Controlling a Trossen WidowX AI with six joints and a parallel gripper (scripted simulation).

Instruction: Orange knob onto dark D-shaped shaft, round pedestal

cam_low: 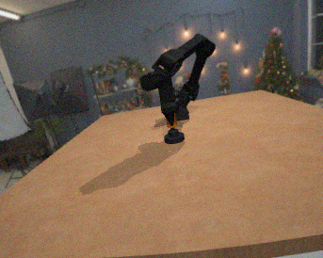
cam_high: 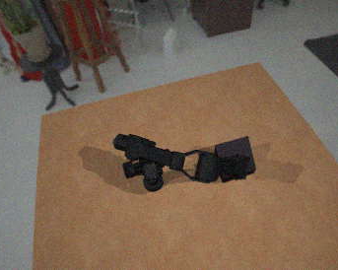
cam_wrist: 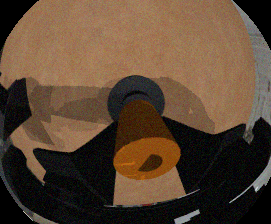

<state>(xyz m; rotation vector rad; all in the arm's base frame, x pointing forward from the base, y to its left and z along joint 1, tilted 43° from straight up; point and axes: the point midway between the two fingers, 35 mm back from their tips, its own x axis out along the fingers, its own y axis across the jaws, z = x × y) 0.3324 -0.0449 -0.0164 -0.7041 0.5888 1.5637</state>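
My gripper tip is 20 mm below the orange knob. The rest, counted from my gripper tip: round pedestal: 40 mm below.
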